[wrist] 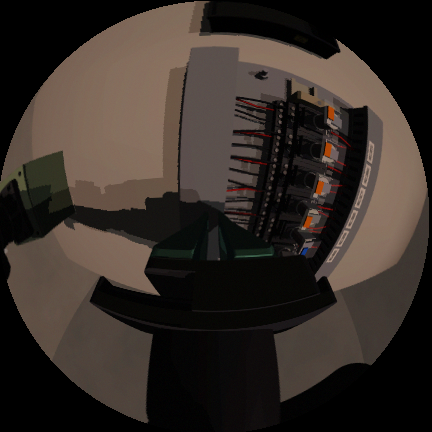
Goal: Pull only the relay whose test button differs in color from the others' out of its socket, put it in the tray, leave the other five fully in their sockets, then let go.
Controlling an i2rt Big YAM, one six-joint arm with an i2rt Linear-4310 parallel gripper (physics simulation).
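Frame: origin at the arm's base, x ahead, y left, z up, level; millimetres.
Where they show: gripper, fingertip midpoint: [212, 217].
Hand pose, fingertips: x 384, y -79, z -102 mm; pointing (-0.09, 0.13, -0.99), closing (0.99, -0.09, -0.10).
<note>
Things, the pixels of their top centre, and the offset from my fingertips.
- relay with a blue button, middle of its top: [306, 252] dz +29, dx +88, dy -25 mm
- tall grey wire duct, middle of its top: [201, 197] dz -2, dx -9, dy +19 mm
- slotted duct with labels, middle of its top: [354, 221] dz -2, dx +186, dy -13 mm
Relays stand in a row in their sockets at the right. The relay with a blue button [307, 245] is at the near end of the visible row, partly hidden behind my gripper. Relays with orange buttons stand farther up the row, such as one relay [333, 118], another relay [330, 152] and another relay [322, 188]. A sixth relay cannot be made out. My gripper [212, 217] is shut and empty, its green fingertips over the near end of the grey duct, left of the row. I cannot make out the tray for certain.
A tall grey wire duct [209, 120] runs left of the row. A slotted duct with labels [361, 175] runs along the right. Red and black wires reach the sockets. A long black object [270, 27] lies at the top. A green panel [50, 182] stands at the far left.
</note>
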